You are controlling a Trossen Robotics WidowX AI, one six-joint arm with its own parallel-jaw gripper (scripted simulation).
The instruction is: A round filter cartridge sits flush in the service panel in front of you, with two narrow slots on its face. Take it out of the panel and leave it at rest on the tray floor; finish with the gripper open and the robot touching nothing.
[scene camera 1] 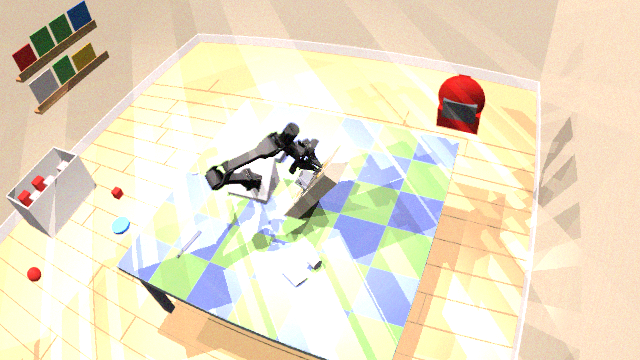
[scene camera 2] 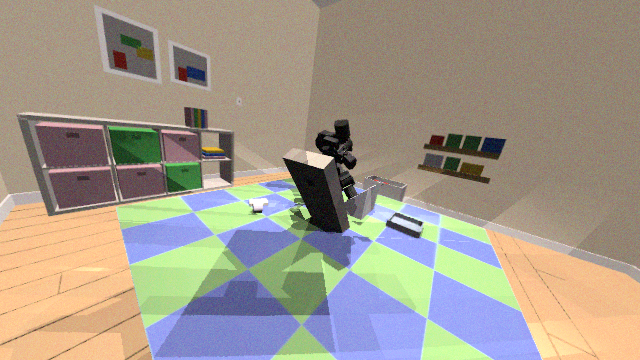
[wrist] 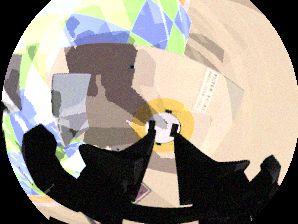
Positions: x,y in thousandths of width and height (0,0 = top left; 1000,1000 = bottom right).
Labels:
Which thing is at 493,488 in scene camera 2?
A service panel.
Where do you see a service panel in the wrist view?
438,373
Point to a round filter cartridge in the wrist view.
At 559,556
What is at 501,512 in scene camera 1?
A service panel.

